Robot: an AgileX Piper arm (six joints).
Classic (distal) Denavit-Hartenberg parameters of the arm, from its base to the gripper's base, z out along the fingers. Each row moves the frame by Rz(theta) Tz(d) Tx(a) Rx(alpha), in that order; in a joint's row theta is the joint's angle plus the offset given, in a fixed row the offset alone. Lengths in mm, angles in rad.
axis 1: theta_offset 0, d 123, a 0, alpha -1.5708
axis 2: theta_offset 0.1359, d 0, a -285, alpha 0
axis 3: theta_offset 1.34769, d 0, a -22, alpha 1.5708
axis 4: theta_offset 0, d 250.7, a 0, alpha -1.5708
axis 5: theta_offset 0, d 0, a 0, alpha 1.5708
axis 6: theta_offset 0, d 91, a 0, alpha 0
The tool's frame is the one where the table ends.
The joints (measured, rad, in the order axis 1, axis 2, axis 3, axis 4, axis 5, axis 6), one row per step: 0.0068 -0.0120 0.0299 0.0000 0.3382 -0.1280; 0.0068 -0.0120 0.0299 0.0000 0.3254 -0.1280; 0.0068 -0.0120 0.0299 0.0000 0.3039 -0.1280; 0.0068 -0.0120 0.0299 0.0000 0.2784 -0.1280; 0.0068 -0.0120 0.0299 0.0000 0.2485 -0.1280; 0.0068 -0.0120 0.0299 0.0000 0.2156 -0.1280; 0.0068 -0.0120 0.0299 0.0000 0.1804 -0.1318; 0.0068 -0.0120 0.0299 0.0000 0.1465 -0.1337; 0.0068 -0.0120 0.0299 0.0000 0.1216 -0.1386; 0.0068 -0.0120 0.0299 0.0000 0.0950 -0.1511; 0.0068 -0.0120 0.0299 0.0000 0.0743 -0.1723; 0.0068 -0.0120 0.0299 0.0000 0.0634 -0.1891; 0.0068 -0.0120 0.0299 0.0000 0.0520 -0.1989; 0.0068 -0.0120 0.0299 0.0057 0.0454 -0.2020; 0.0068 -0.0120 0.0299 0.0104 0.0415 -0.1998; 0.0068 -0.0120 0.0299 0.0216 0.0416 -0.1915
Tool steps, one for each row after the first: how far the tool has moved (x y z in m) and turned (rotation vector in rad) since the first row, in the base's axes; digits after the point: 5 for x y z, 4 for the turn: 0.00030 0.00000 0.00112 0.0001 -0.0128 0.0000; 0.00078 0.00001 0.00302 0.0002 -0.0343 0.0000; 0.00129 0.00001 0.00529 0.0004 -0.0598 0.0000; 0.00181 0.00001 0.00796 0.0006 -0.0897 0.0000; 0.00230 0.00002 0.01091 0.0008 -0.1226 0.0000; 0.00271 0.00002 0.01409 -0.0027 -0.1578 0.0007; 0.00300 0.00002 0.01716 -0.0043 -0.1917 0.0010; 0.00315 0.00002 0.01942 -0.0090 -0.2167 0.0017; 0.00324 0.00002 0.02184 -0.0213 -0.2433 0.0034; 0.00327 0.00002 0.02372 -0.0422 -0.2641 0.0061; 0.00327 0.00002 0.02471 -0.0589 -0.2751 0.0080; 0.00326 0.00002 0.02575 -0.0686 -0.2866 0.0089; 0.00324 0.00005 0.02635 -0.0660 -0.2932 0.0086; 0.00323 0.00006 0.02671 -0.0591 -0.2970 0.0078; 0.00323 0.00010 0.02670 -0.0396 -0.2969 0.0060
